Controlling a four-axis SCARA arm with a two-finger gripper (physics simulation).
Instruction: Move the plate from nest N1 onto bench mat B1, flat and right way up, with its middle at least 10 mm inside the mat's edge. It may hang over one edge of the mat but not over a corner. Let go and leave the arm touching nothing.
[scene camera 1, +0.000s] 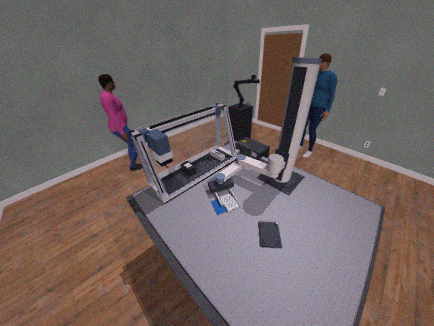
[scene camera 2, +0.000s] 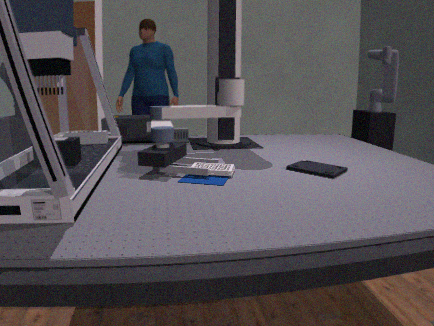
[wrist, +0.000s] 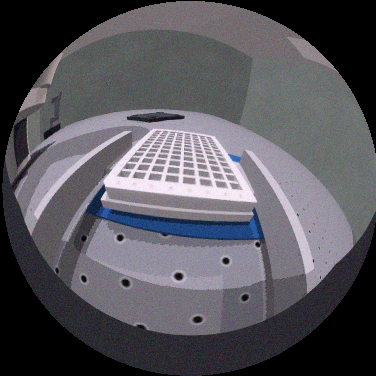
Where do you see the gripper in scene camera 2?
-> At 213, 167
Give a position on a white plate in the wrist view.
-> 170, 173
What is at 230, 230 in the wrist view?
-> A blue bench mat B1.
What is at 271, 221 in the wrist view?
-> The gripper.
